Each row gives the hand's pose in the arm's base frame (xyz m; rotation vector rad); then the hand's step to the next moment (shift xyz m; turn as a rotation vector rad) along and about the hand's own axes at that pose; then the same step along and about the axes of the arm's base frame.
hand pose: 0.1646 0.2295 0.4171 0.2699 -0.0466 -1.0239
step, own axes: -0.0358 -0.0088 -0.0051 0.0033 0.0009 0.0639
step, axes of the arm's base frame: -0.0252 0.0271 -0.0039 -0.0080 -0.0152 0.0617
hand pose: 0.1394 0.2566 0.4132 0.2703 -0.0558 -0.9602
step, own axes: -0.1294 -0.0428 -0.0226 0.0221 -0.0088 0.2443
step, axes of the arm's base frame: -0.1049 0.0869 -0.0232 -0.0350 -0.0724 0.2319
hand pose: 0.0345 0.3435 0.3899 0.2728 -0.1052 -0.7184
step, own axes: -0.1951 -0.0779 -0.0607 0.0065 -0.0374 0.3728
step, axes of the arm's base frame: -0.1842 0.0859 -0.0806 -0.0890 -0.1096 0.3471
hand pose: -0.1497 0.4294 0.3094 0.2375 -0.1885 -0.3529
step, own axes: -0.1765 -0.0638 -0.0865 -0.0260 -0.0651 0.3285
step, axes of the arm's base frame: -0.1637 0.0228 -0.1241 -0.1179 -0.1144 0.2930
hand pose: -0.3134 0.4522 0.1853 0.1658 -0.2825 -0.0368
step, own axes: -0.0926 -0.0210 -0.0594 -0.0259 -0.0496 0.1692
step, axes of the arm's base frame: -0.0725 -0.0058 -0.0852 -0.0729 -0.0740 0.1448
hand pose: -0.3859 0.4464 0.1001 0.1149 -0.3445 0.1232
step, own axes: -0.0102 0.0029 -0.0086 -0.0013 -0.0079 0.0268
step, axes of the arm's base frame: -0.0071 0.0030 -0.0113 -0.0089 -0.0115 0.0239
